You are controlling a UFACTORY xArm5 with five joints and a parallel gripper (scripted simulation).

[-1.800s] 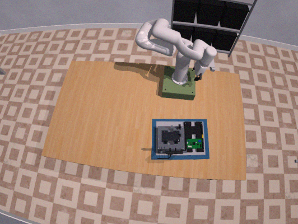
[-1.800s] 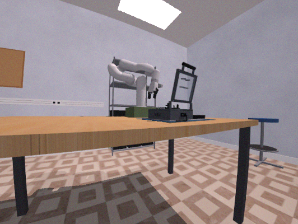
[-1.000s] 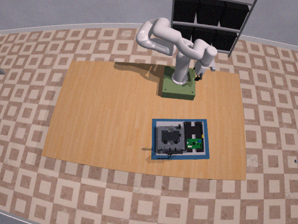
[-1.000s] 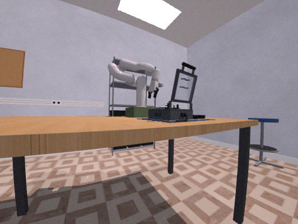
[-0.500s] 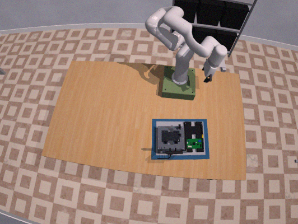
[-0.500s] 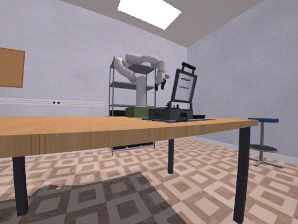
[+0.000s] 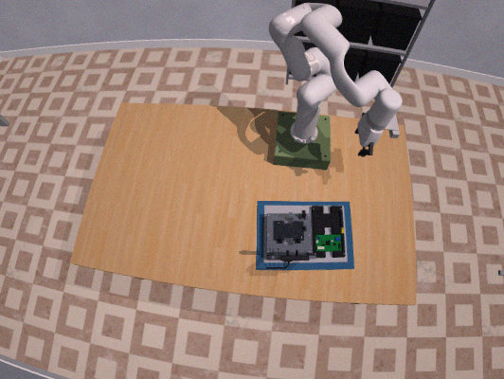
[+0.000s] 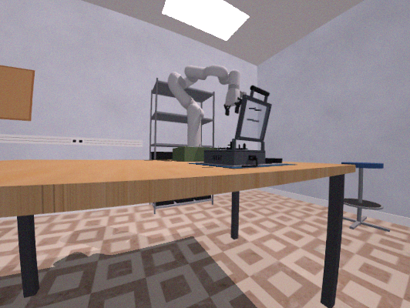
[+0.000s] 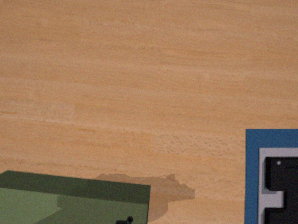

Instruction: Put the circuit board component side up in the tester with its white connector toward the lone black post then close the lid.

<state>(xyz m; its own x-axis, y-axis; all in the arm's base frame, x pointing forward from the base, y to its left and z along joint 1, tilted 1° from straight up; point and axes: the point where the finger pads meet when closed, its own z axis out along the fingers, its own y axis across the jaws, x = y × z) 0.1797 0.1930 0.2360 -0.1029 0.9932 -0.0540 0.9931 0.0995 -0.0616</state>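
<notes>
Right now my hand is 300 mm short of the green circuit board, 50 mm to the left of it and 300 mm above it. From my hand the other things lie so: tester lid: 400 mm ahead, 210 mm to the right, 140 mm below; then tester: 310 mm ahead, 180 mm to the right, 210 mm below.
</notes>
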